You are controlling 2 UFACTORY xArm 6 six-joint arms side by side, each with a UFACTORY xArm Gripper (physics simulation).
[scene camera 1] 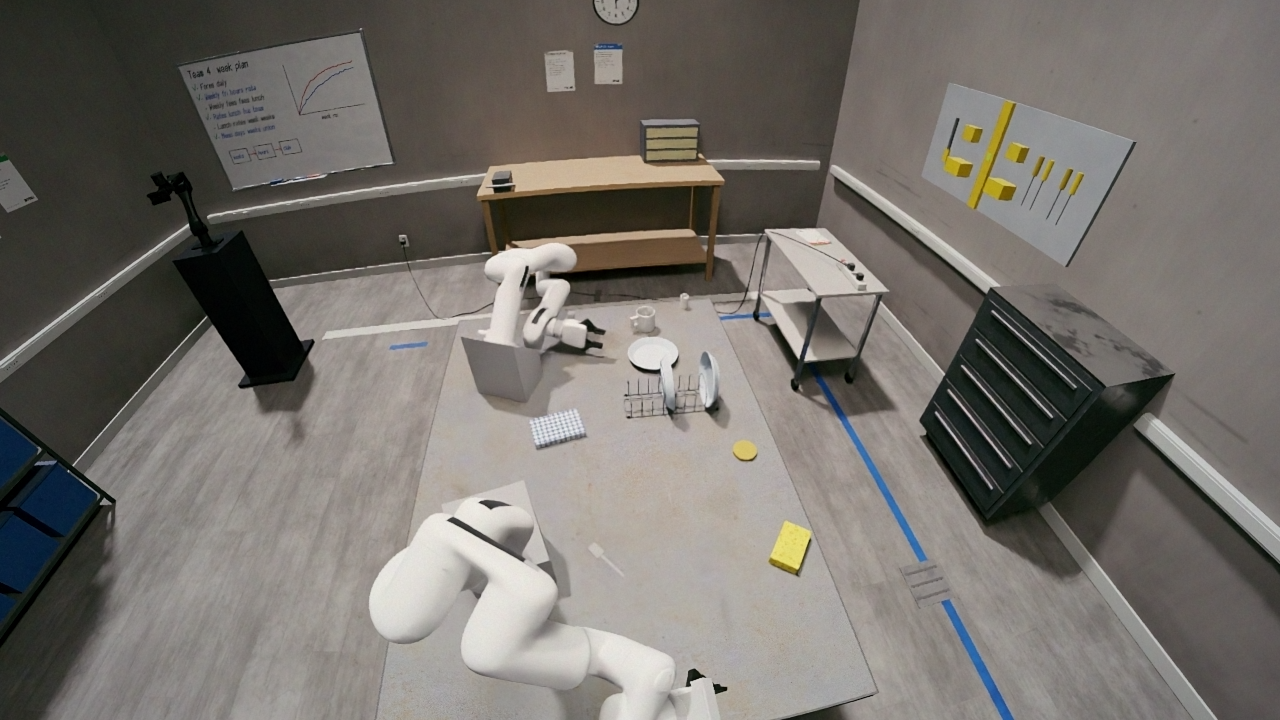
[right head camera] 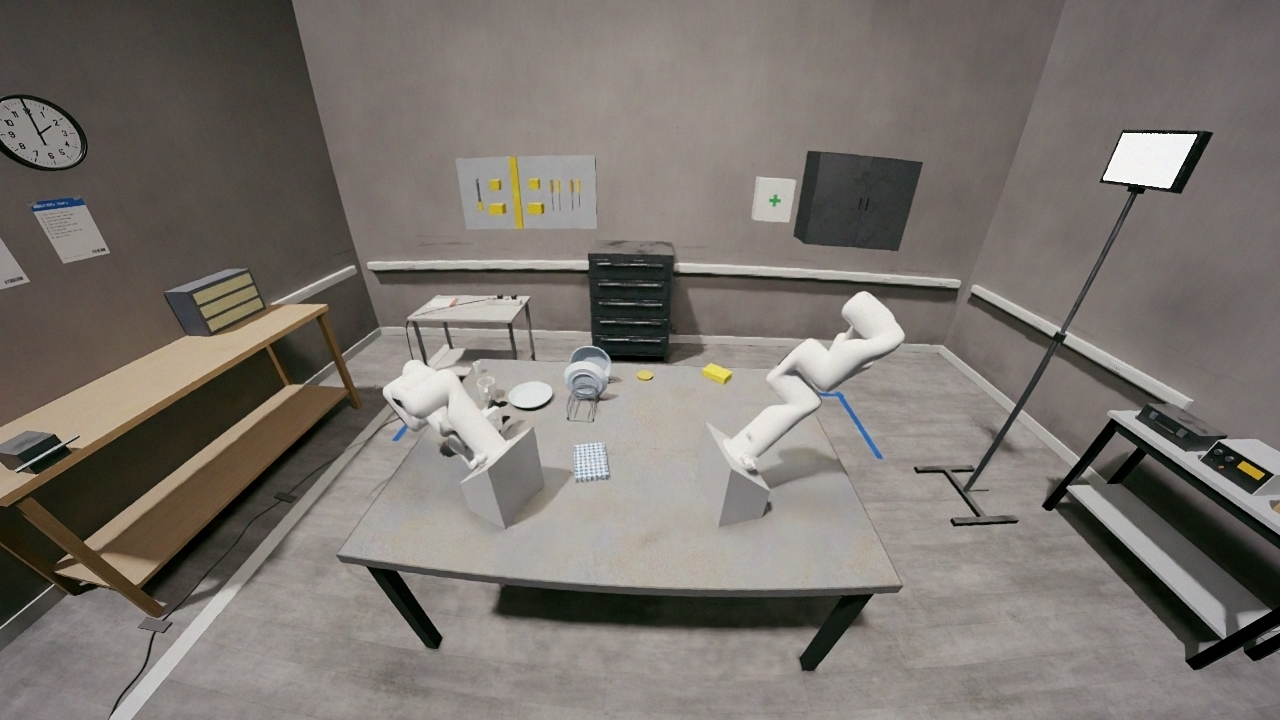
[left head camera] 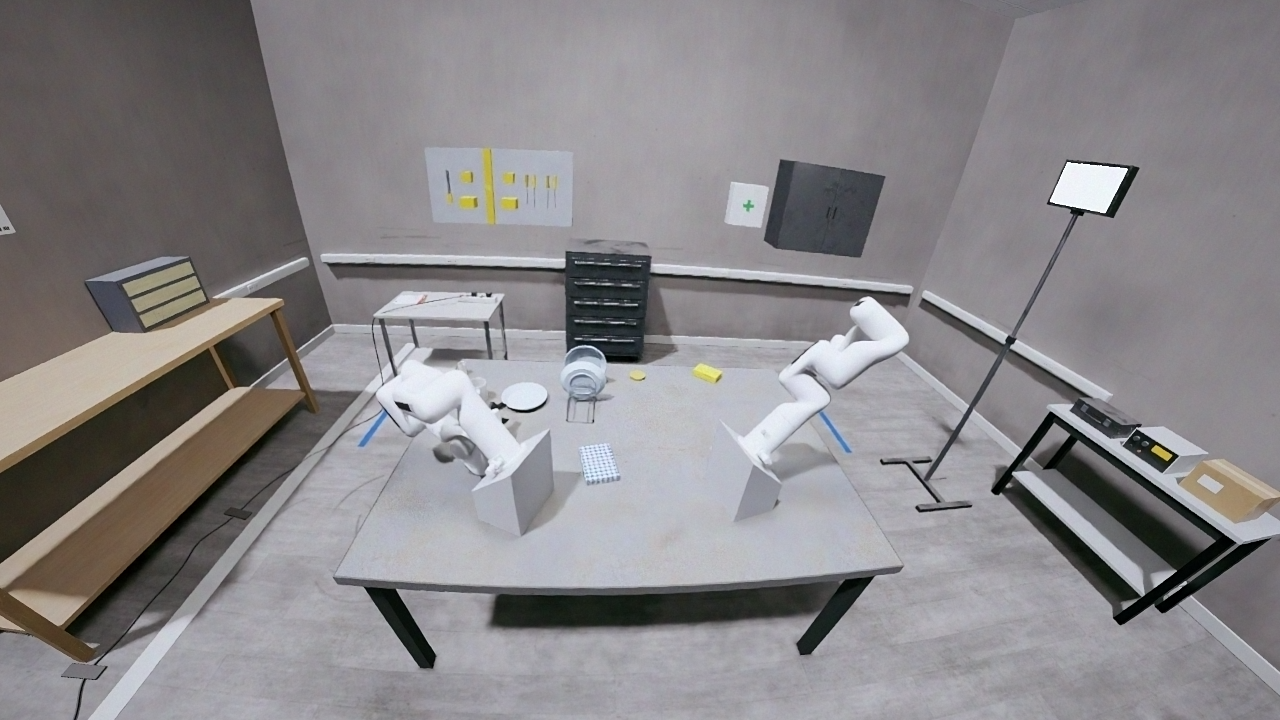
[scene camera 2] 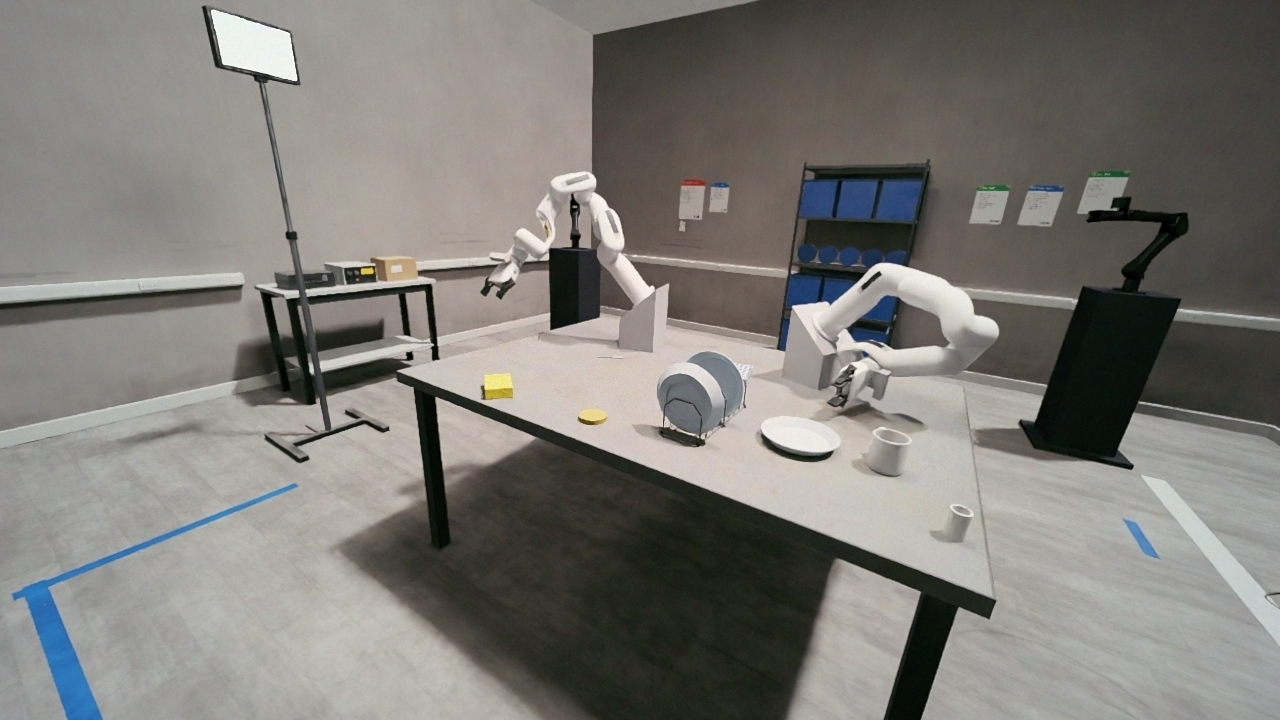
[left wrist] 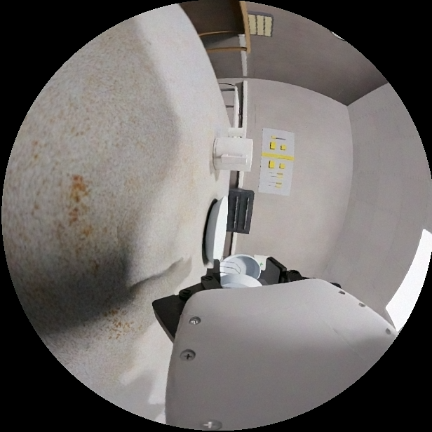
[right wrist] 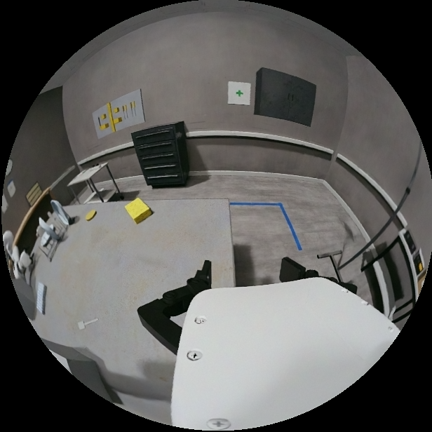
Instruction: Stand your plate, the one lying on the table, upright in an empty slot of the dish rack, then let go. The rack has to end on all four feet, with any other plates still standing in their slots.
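Where they show: left gripper, between the fingertips: (scene camera 1: 603, 339) (right head camera: 506, 409) (left head camera: 504, 411) (scene camera 2: 833, 395); right gripper, between the fingertips: (scene camera 1: 727, 714) (left head camera: 817, 376) (scene camera 2: 490, 296); left arm's base, origin of its link: (scene camera 1: 500, 343) (right head camera: 496, 454) (left head camera: 511, 459) (scene camera 2: 825, 327); right arm's base, origin of its link: (right head camera: 737, 455) (left head camera: 750, 452).
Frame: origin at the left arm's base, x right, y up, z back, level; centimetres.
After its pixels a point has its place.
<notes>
The white plate (left head camera: 524, 396) @(y -19.2, x -19.7, z -55.7 cm) (right head camera: 530, 394) @(y -19.2, x -20.3, z -56.1 cm) (scene camera 1: 652, 353) @(y -19.2, x -20.5, z -53.8 cm) (scene camera 2: 799, 436) @(y -19.2, x -18.2, z -52.1 cm) (left wrist: 216, 232) lies flat on the table. The wire dish rack (scene camera 2: 682, 437) @(y -19.4, x 1.9, z -78.2 cm) stands on the table beside it. One pale plate (scene camera 1: 708, 380) @(y -13.0, x 0.7, z -74.9 cm) (scene camera 2: 689, 396) @(y -7.6, x 2.0, z -75.9 cm) stands at the rack's end and another plate (scene camera 1: 667, 385) @(y -4.6, x 13.0, z -60.0 cm) stands near its middle; slots at the rack's left part in scene camera 1 are empty. My left gripper (scene camera 1: 597, 334) @(y -11.6, x -18.9, z -34.5 cm) (scene camera 2: 838, 394) @(y -11.6, x -18.9, z -34.5 cm) (left wrist: 242, 269) is open and empty, low over the table, apart from the lying plate. My right gripper (scene camera 2: 497, 288) @(y 1.5, x 108.9, z -73.5 cm) (right wrist: 247, 270) is open and empty, far from the rack.
A white mug (scene camera 1: 643, 318) @(y -12.4, x -35.1, z -49.3 cm) (scene camera 2: 887, 451) @(y -13.8, x -39.7, z -53.9 cm) and a small white cup (scene camera 1: 684, 301) @(y -15.9, x -54.7, z -67.0 cm) (scene camera 2: 957, 522) @(y -15.9, x -56.6, z -68.7 cm) stand near the plate. A checked cloth (scene camera 1: 557, 428) @(y -17.6, x 22.9, z -23.4 cm), a yellow disc (scene camera 1: 744, 450) @(y -18.7, x 27.8, z -86.3 cm) and a yellow sponge (scene camera 1: 789, 548) @(y -16.5, x 64.1, z -95.6 cm) lie on the table.
</notes>
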